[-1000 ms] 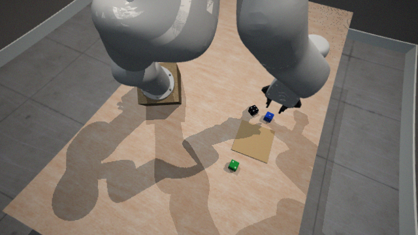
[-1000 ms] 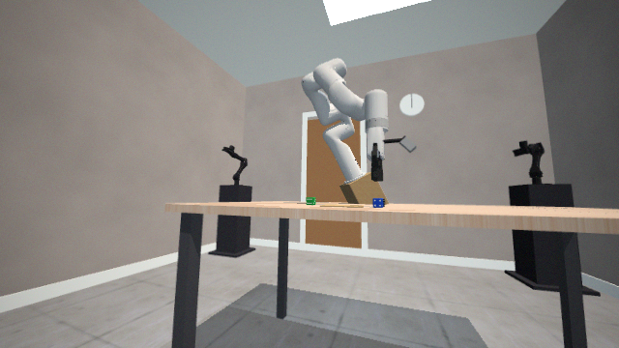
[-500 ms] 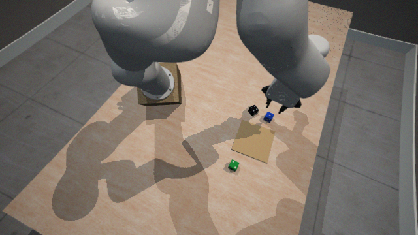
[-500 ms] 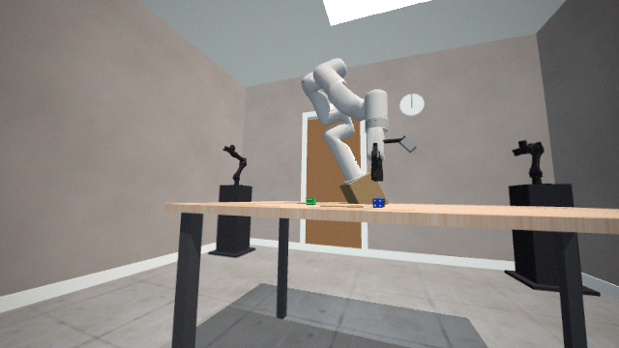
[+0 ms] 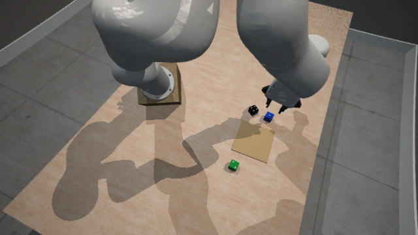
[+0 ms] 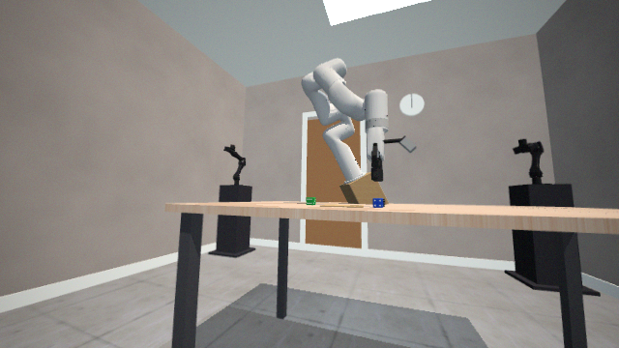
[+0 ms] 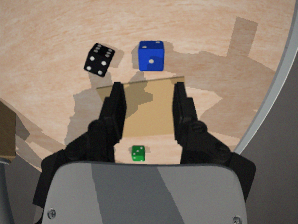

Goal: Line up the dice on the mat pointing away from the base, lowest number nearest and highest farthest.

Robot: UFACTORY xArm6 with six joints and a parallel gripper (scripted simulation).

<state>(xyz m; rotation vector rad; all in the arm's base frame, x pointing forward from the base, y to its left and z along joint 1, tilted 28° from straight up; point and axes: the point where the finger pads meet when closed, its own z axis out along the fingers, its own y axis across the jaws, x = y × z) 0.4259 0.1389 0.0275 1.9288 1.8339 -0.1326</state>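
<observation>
Now: hand 90 mm above the blue die. The rest, counted from my hand: tan mat (20 mm behind, 120 mm to the right, 110 mm below); green die (60 mm behind, 250 mm to the right, 90 mm below); black die (70 mm behind, 90 mm below).
</observation>
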